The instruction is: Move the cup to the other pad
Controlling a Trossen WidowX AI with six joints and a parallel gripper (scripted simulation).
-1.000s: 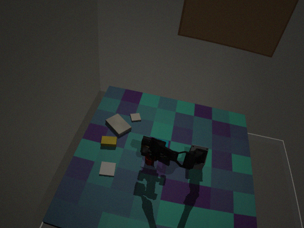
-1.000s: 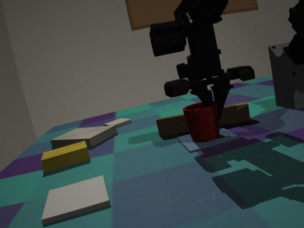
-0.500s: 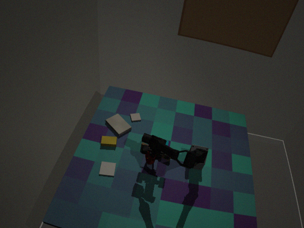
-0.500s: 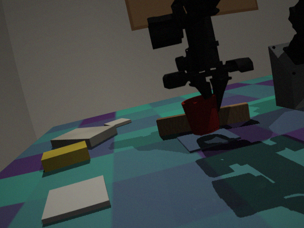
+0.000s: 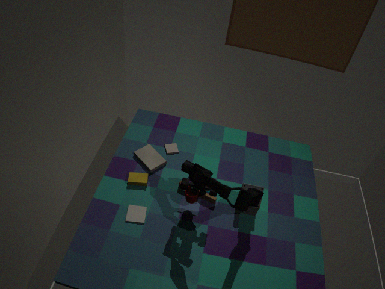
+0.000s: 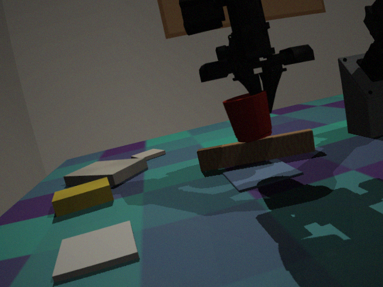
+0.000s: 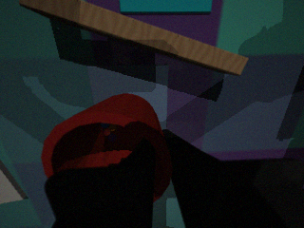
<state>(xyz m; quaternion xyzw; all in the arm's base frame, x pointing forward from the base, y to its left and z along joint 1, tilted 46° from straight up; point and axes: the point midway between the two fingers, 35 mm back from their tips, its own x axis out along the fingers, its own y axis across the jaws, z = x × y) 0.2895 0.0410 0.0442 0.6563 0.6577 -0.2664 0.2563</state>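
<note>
Right now the wooden bar is 80 mm to the right of my gripper tip and 90 mm below it. The rest, counted from my gripper tip: yellow block: 350 mm ahead, 80 mm to the right, 80 mm below; then pale blue pad: 30 mm ahead, 110 mm below; then cup: 30 mm ahead.
</note>
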